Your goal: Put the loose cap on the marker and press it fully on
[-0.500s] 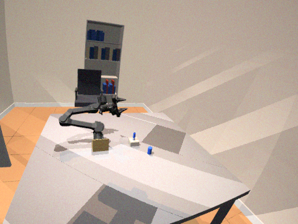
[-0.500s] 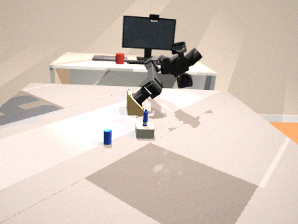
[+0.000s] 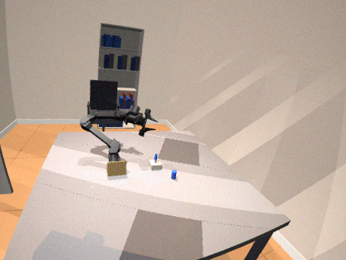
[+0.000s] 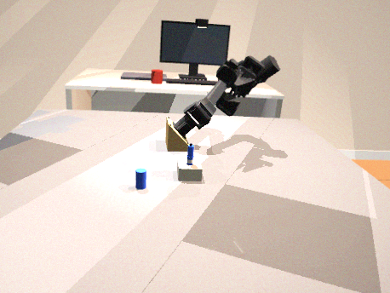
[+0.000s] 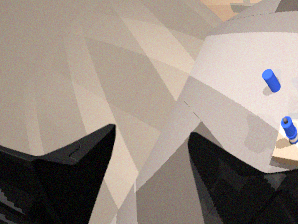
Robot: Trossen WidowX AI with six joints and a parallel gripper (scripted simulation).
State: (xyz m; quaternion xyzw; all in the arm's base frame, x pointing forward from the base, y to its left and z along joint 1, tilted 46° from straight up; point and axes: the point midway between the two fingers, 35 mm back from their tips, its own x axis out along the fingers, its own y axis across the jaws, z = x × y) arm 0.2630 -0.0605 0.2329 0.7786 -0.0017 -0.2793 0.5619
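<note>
The blue cap lies 6 cm ahead of my gripper tip, 24 cm to the right of it and 24 cm below it. From my gripper tip the other things lie so: pale holder block (2 cm behind, 10 cm to the right, 24 cm below); blue marker (2 cm behind, 10 cm to the right, 18 cm below).
</note>
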